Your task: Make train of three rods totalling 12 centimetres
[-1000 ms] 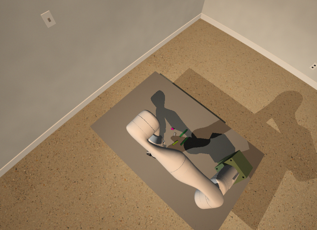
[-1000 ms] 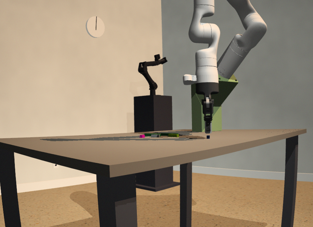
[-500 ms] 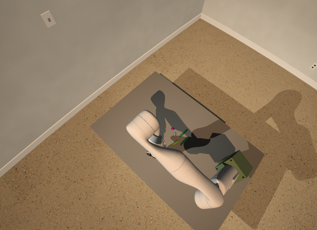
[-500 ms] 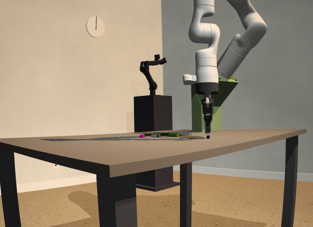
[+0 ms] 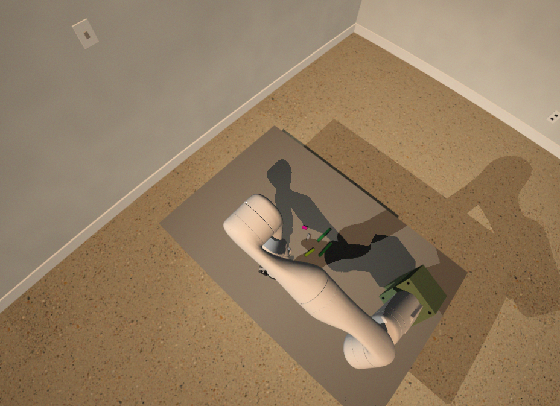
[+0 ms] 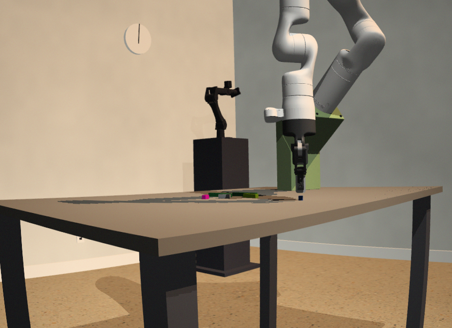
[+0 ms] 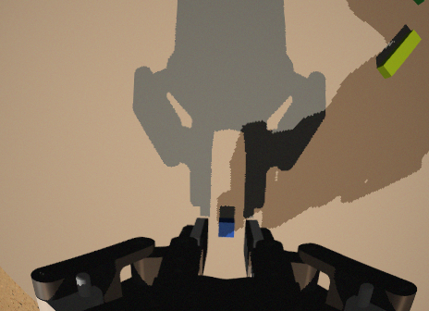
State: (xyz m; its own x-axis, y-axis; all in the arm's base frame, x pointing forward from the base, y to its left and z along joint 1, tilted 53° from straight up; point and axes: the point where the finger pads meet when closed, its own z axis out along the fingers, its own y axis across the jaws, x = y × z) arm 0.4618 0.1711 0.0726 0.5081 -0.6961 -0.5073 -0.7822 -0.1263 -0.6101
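The blue rod lies 3 cm below my hand. From my hand the other things lie so: magenta rod: 5 cm ahead, 25 cm to the right, 3 cm below; lime rod: 4 cm behind, 18 cm to the right, 3 cm below; grey rod: 1 cm ahead, 22 cm to the right, 3 cm below.
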